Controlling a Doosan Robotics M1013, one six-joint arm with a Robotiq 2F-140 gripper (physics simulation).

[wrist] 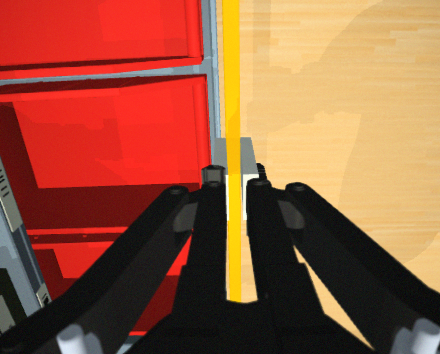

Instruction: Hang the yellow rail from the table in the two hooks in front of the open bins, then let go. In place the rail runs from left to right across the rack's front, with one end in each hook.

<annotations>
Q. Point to a red bin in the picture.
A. At 45,45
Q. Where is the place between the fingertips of my gripper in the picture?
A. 233,155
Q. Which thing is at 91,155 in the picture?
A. A red bin.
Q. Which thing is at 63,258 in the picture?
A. A red bin.
</annotations>
